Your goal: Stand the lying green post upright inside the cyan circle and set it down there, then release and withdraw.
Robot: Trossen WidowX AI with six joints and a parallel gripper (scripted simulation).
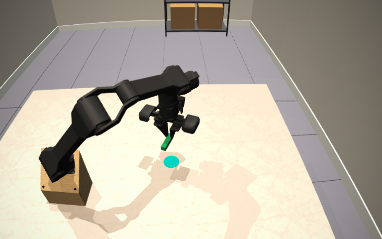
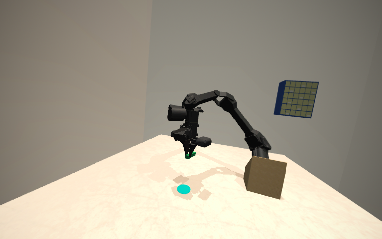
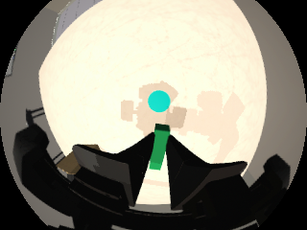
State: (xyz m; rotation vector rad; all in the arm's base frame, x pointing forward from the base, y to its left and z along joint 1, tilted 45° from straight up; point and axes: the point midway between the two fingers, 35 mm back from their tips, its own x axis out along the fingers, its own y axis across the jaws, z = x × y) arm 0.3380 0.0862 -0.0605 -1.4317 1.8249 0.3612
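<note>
Right now my gripper tip is 20 mm to the right of the cyan circle and 140 mm above it. Also, from my gripper tip: green post: 10 mm behind, 20 mm to the right.
</note>
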